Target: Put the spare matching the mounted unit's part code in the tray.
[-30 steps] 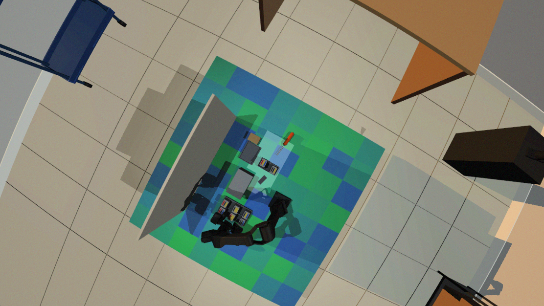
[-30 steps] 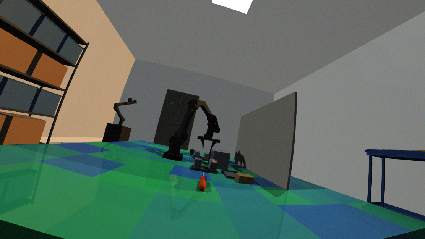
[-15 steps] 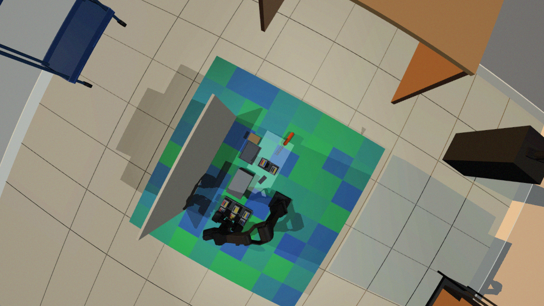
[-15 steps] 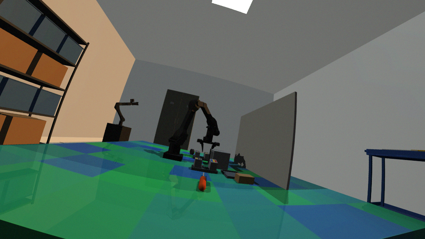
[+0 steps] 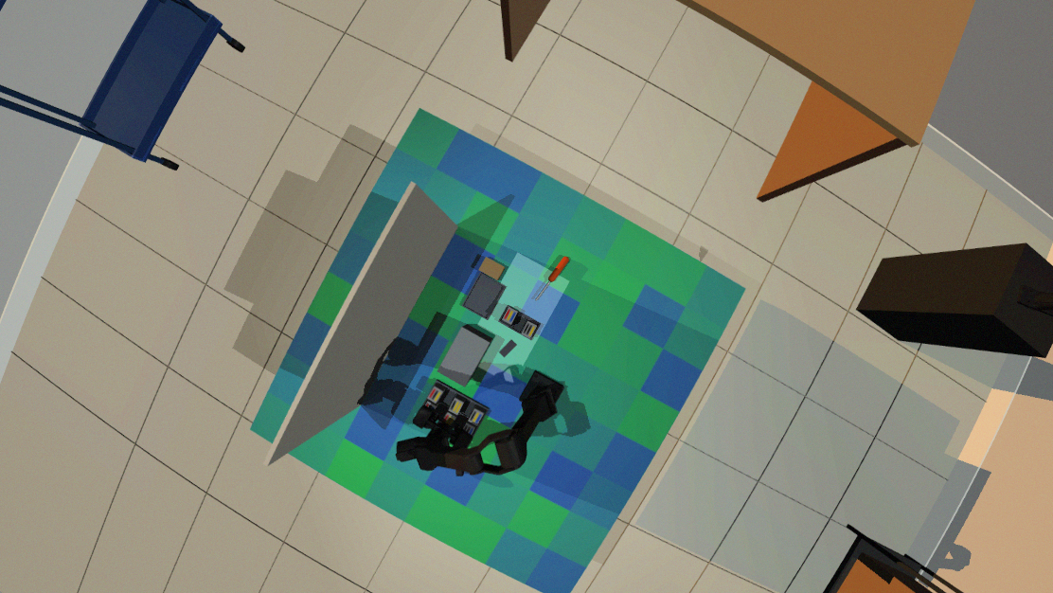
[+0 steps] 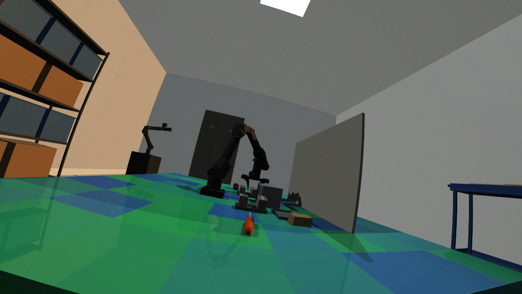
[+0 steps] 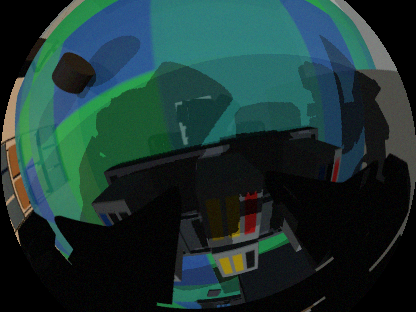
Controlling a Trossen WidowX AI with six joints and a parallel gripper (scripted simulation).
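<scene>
Now: the dark flat tray 410 mm to the right of my gripper tip, 120 mm ahead of it and 20 mm below it. Also, from my gripper tip: grey spare 10 mm to the right, 10 mm above; then grey box 220 mm to the right, 60 mm ahead, 20 mm above; then dark tape roll 120 mm to the left, 120 mm behind.
</scene>
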